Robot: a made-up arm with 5 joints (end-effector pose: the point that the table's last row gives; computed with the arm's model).
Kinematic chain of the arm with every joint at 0, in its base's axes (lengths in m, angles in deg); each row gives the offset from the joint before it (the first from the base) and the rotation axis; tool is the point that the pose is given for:
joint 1: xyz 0 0 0.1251 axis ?
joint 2: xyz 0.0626 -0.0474 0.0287 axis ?
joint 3: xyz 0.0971 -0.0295 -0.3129 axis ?
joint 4: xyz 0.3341 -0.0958 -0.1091 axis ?
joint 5: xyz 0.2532 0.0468 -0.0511 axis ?
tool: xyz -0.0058 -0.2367 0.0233
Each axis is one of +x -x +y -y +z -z.
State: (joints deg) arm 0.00 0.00 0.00 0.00 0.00
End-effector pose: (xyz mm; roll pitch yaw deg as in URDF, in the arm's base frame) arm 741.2 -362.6 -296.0 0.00 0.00 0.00
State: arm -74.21 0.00 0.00 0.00 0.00
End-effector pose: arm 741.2 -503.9 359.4 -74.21 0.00 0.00
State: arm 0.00 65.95 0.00 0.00 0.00
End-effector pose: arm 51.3 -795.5 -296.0 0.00 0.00 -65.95
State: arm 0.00 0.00 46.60 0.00 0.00
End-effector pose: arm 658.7 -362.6 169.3 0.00 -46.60 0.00
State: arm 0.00 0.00 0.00 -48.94 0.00
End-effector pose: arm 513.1 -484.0 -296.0 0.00 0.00 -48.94
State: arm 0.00 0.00 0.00 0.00 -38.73
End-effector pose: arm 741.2 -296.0 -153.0 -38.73 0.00 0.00
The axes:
joint 1: +x
joint 2: -z
joint 3: -y
joint 4: +z
joint 5: +x

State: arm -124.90 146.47 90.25 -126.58 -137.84
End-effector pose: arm -289.7 -82.2 -156.3 104.74 11.94 -117.10
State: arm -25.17 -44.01 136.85 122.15 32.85
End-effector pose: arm -34.0 150.9 215.4 -97.27 44.67 115.76
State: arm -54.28 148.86 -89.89 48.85 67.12
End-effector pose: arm 303.5 -629.9 -424.1 131.96 -8.02 -66.91
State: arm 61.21 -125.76 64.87 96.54 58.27
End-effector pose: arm -385.7 228.0 399.1 -64.79 36.36 -165.02
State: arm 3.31 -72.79 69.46 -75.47 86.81
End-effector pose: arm 589.0 429.6 107.4 158.97 -12.88 -12.77
